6 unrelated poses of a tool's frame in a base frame.
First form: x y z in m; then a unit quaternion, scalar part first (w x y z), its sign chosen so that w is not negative.
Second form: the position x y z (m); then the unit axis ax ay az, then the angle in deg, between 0 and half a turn. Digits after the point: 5 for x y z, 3 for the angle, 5 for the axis.
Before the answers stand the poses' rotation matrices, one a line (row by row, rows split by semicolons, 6 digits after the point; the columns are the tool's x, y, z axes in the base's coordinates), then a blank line. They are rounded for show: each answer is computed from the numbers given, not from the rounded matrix.
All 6 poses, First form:
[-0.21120 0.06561 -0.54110 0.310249 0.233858 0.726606 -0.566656]
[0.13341 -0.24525 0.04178 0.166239 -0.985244 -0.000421 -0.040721]
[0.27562 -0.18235 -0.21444 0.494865 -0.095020 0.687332 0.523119]
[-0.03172 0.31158 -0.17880 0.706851 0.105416 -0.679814 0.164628]
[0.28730 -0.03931 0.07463 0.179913 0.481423 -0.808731 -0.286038]
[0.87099 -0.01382 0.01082 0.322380 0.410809 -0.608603 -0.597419]
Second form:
-0.698112 0.691455 0.185824; -0.011764 0.248422 -0.968580; -0.715892 -0.678363 -0.165292
0.996683 0.014368 0.080100; -0.012709 -0.944729 0.327606; 0.080380 -0.327538 -0.941413
-0.492159 -0.648368 0.580860; 0.387126 0.434635 0.813158; -0.779687 0.625069 0.037091
0.021501 -0.376061 -0.926345; 0.089408 0.923570 -0.372860; 0.995763 -0.074806 0.053481
-0.471727 -0.675759 -0.566413; -0.881607 0.372829 0.289427; 0.015592 0.635884 -0.771627
-0.454614 -0.114847 -0.883253; -0.885231 -0.051347 0.462309; -0.098447 0.992055 -0.078323

[-0.21120 0.06561 -0.54110 0.24600 0.76432 -0.59607 143.852]
[0.13341 -0.24525 0.04178 -0.99915 -0.00043 -0.04130 160.862]
[0.27562 -0.18235 -0.21444 -0.10935 0.79097 0.60200 120.678]
[-0.03172 0.31158 -0.17880 0.14903 -0.96105 0.23273 90.041]
[0.28730 -0.03931 0.07463 0.48941 -0.82215 -0.29078 159.271]
[0.87099 -0.01382 0.01082 0.43398 -0.64293 -0.63111 142.386]

